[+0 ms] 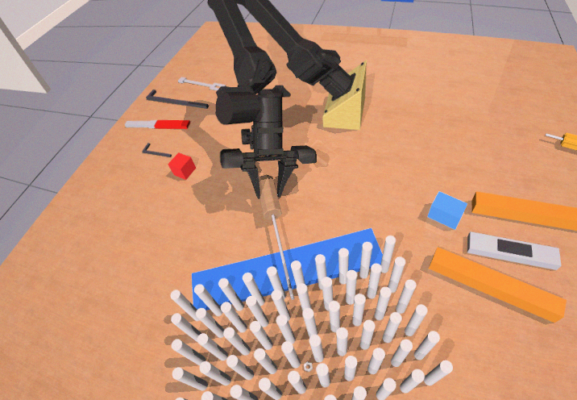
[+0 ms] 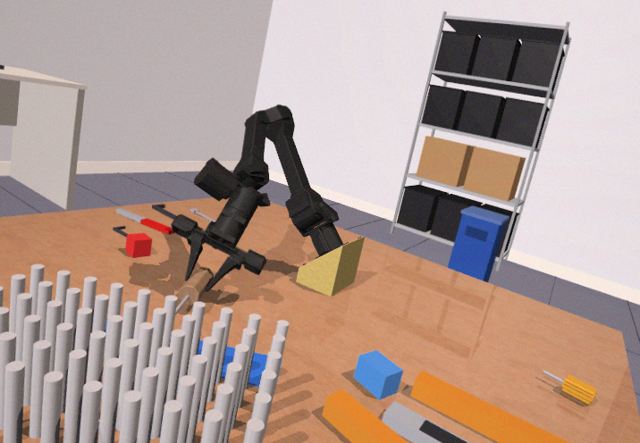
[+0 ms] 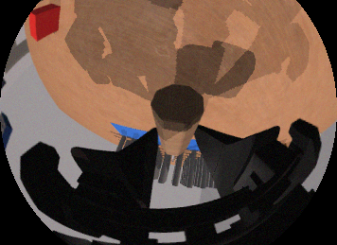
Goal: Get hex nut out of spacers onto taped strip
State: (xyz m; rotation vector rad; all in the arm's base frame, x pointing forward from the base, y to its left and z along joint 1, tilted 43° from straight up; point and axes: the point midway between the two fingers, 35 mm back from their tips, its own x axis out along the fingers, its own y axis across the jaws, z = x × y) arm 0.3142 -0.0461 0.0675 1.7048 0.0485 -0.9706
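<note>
My gripper tip is now 120 mm short of the blue taped strip, 80 mm to the right of it and 40 mm above it. From my gripper tip the other things lie so: hex nut (270 mm ahead, 170 mm to the left, 40 mm below); then hook tool (90 mm ahead, 60 mm to the left, 10 mm below); then red cube (250 mm to the right, 40 mm behind, 20 mm below).
</note>
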